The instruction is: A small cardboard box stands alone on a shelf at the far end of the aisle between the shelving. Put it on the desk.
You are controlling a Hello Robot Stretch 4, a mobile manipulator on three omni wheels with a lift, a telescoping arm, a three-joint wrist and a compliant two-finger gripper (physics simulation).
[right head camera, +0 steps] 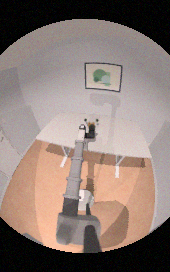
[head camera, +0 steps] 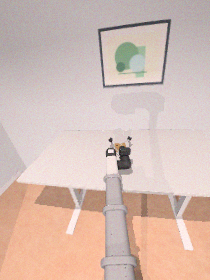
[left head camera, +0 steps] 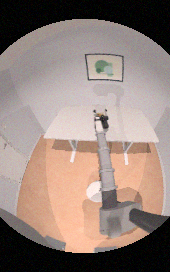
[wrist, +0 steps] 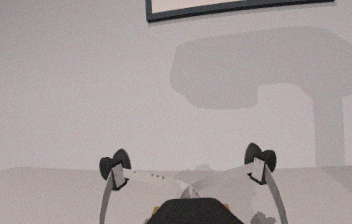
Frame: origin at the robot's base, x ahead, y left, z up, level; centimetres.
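Seen in the pictures: gripper, fingertip midpoint: (right head camera: 90, 118) (head camera: 119, 137) (left head camera: 99, 109) (wrist: 187, 159); robot's base, link origin: (right head camera: 81, 198) (left head camera: 97, 190).
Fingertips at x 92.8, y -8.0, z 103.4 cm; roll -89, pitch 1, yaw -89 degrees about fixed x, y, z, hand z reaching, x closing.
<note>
Offsets run from my fingertips to a thing's top centre. "spot": to the spot under its first point. Level surfaces: height alone.
The small cardboard box {dx -1.3, dy -0.1, dz -6.2 cm} (head camera: 120, 146) (left head camera: 101, 115) (right head camera: 90, 123) rests on the white desk {dz -11.2 cm} (head camera: 60, 160) (left head camera: 65, 125) (right head camera: 52, 132) (wrist: 40, 197), around the middle of its width. In the wrist view, slivers of the cardboard box {spot: dx +0.7, dy +4.0, dz -6.2 cm} (wrist: 156, 210) show beside the black wrist part, which hides the rest. My gripper (head camera: 120, 139) (left head camera: 100, 111) (right head camera: 91, 120) (wrist: 187, 159) is open, its two fingertips spread wide and apart from the box. It is above the desk top, with the fingertips higher than the box.
A framed picture (head camera: 134, 55) (left head camera: 104, 67) (right head camera: 103, 77) hangs on the wall behind the desk. The arm (head camera: 115, 220) (left head camera: 106, 165) (right head camera: 74, 172) reaches over the desk's front edge. The desk's white legs (head camera: 181, 220) stand on the orange floor.
</note>
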